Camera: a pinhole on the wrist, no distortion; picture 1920 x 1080 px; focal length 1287.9 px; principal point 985.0 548.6 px. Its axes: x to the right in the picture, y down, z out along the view. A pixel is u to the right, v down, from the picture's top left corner.
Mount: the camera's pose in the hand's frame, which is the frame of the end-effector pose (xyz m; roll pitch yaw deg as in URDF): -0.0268 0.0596 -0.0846 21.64 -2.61 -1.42
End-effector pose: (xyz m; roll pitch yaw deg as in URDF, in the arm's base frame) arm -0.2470 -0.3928 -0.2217 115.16 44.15 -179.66
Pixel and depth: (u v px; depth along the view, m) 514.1 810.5 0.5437
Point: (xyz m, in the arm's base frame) 0.0863 0.0044 -0.2048
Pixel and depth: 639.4 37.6 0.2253
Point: -0.0835 -0.3559 -0.2477
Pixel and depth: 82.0 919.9 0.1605
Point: -0.1486 -0.3034 -0.1124
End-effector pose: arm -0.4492 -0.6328 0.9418 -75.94 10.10 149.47
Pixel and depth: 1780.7 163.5 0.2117
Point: -0.5796 -0.6398 1.0249
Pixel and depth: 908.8 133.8 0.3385
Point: -0.4979 -0.7698 1.1565
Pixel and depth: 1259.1 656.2 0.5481
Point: -0.7404 -0.9351 1.1354
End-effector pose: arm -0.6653 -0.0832 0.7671 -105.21 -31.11 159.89
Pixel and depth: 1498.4 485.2 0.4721
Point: -0.8846 -0.4056 0.8741
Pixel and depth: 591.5 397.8 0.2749
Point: -0.6097 -0.2822 0.7249
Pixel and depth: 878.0 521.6 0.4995
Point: -0.7110 -0.4873 0.7443
